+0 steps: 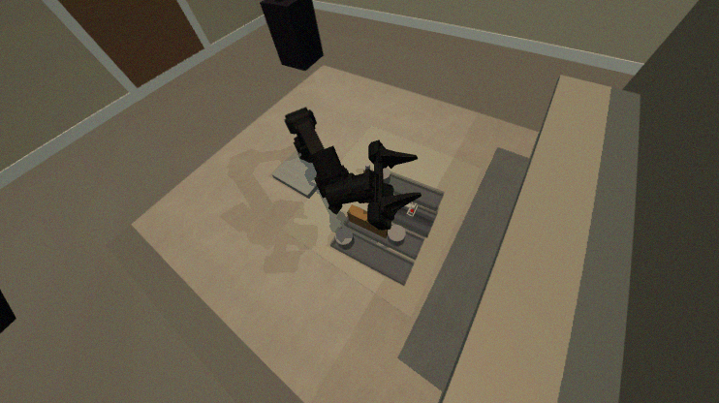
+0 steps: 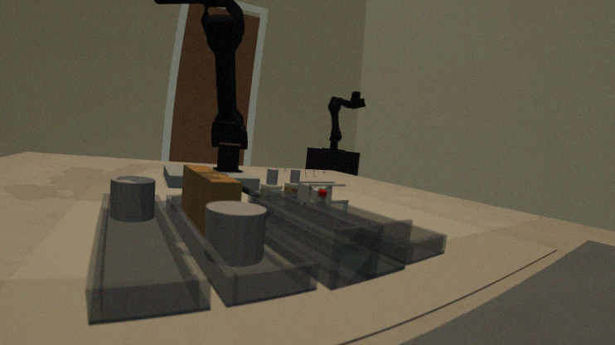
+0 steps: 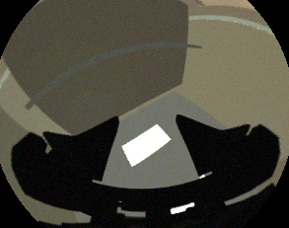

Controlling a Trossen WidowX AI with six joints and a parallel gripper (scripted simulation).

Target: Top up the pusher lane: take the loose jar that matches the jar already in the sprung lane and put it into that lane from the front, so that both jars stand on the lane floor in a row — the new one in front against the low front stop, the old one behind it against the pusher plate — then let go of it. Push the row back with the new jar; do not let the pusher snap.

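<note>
The red mark lies 3 cm behind my gripper tip, 12 cm to the left of it and 37 cm below it.
</note>
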